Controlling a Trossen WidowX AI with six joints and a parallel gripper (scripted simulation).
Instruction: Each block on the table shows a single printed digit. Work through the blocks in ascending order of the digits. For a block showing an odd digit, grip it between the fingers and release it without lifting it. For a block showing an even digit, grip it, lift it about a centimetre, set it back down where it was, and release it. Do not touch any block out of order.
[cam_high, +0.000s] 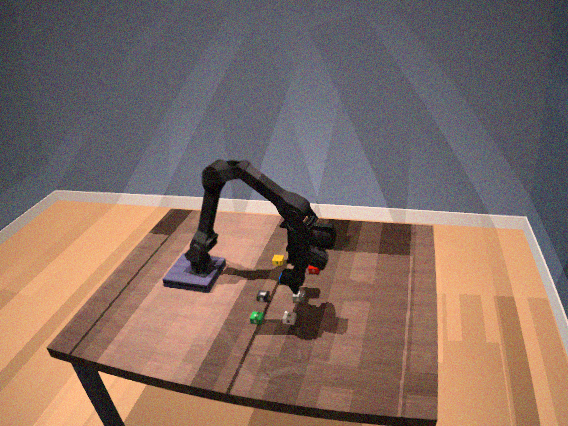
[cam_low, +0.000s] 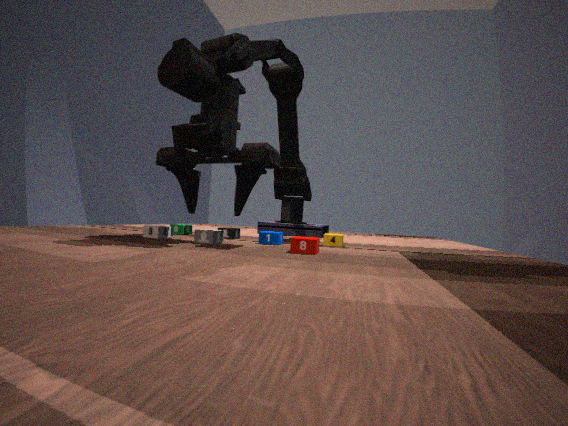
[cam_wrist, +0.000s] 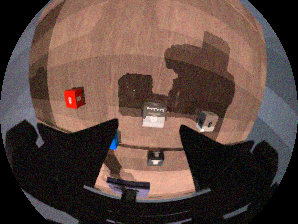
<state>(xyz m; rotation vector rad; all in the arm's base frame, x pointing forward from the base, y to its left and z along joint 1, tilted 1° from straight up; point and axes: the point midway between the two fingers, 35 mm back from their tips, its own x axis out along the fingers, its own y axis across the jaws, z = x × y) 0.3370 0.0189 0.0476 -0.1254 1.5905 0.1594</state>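
The grey block is 10 mm to the right of my gripper tip and 30 mm below it. Also, from my gripper tip: white block marked 3: 20 mm ahead, 110 mm to the right, 30 mm below; dark block: 100 mm behind, 40 mm to the right, 30 mm below; blue block marked 1: 70 mm behind, 60 mm to the left, 30 mm below.
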